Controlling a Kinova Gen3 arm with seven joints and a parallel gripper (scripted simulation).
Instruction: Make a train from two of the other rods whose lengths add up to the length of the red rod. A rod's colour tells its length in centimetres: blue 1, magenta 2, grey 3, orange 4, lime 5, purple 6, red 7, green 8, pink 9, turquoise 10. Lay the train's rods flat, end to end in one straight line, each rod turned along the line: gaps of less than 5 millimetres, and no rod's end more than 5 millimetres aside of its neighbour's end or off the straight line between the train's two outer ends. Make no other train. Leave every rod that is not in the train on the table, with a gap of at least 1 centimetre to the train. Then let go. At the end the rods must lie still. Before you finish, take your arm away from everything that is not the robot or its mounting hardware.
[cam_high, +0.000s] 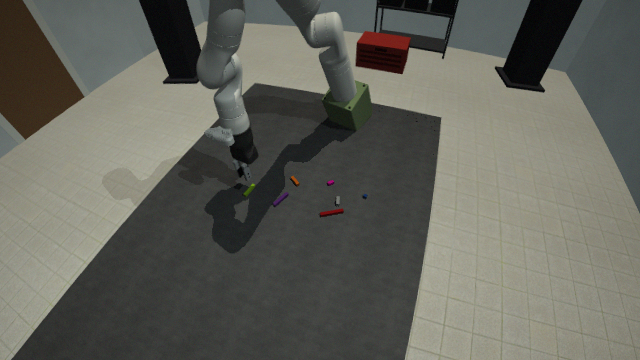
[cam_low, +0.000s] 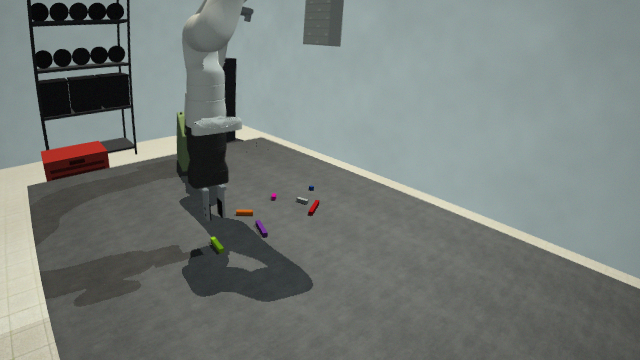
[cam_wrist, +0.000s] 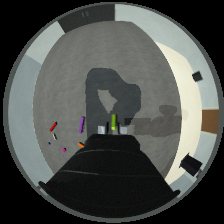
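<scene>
Right now my hand is 8 cm above the lime rod. Round my hand: purple rod (11 cm to the left, 8 cm below, 2 cm ahead); magenta rod (26 cm to the left, 8 cm below, 6 cm behind); orange rod (14 cm to the left, 8 cm below, 6 cm behind).
</scene>
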